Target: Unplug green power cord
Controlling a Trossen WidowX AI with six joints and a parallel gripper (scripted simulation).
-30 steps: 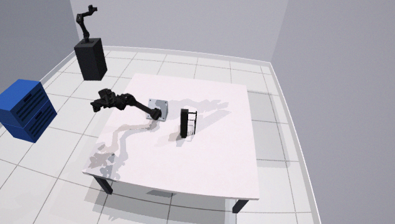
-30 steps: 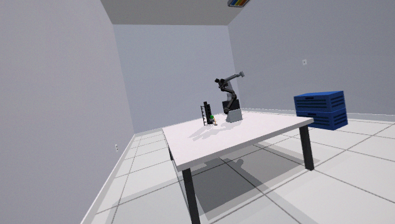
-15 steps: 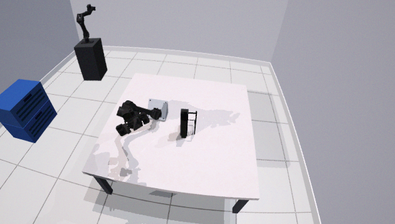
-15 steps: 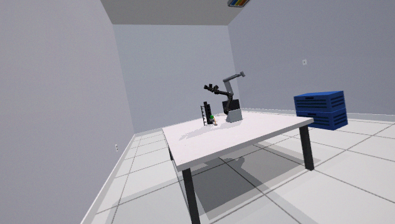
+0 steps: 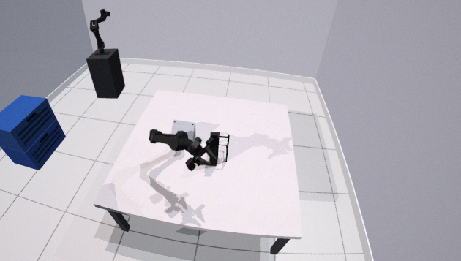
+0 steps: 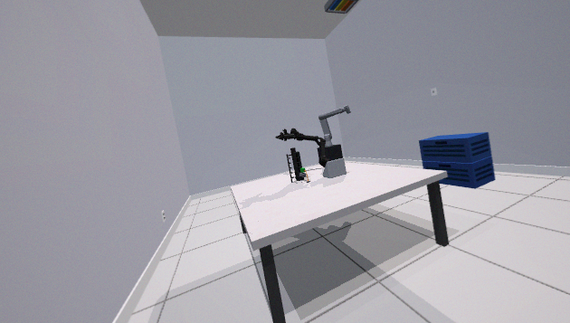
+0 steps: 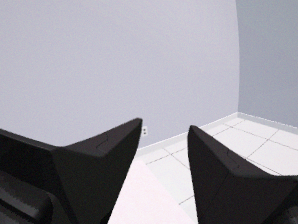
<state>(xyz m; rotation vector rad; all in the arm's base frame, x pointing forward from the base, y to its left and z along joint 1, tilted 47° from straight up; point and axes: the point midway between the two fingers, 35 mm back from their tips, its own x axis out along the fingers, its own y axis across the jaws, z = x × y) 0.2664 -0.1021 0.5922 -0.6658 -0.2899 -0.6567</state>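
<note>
Right now the green plug is 420 mm to the left of my gripper tip and 320 mm below it.
</note>
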